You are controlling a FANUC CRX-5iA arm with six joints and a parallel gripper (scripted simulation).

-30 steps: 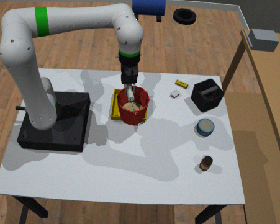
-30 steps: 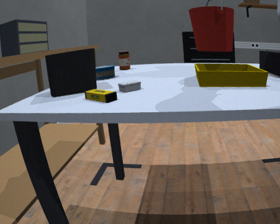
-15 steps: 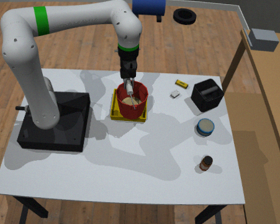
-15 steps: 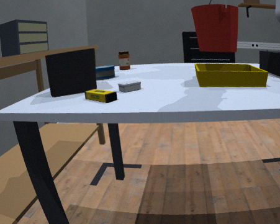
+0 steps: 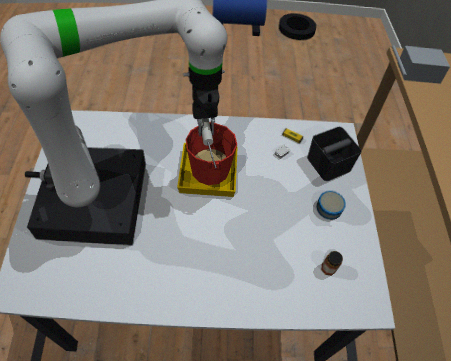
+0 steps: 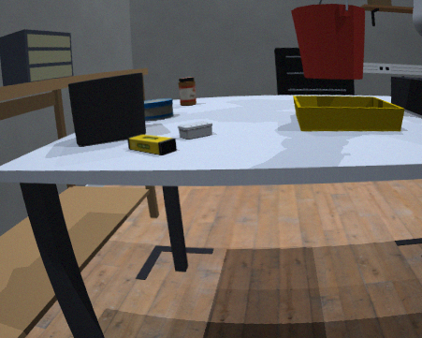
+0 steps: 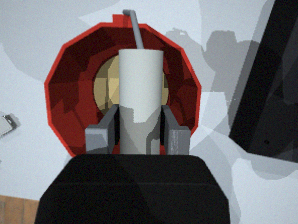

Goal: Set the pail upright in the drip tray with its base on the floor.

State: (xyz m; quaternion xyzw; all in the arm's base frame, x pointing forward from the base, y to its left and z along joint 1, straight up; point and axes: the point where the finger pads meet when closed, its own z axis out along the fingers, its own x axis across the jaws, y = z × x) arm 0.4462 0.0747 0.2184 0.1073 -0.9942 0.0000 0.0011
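Now: hand 90 mm above the red pail and 10 mm short of it. From my hand the other things lie so: small grey box (300 mm below, 300 mm ahead, 170 mm to the left); then wire handle (30 mm below, 10 mm ahead); then yellow drip tray (300 mm below, 50 mm to the left, 10 mm ahead).
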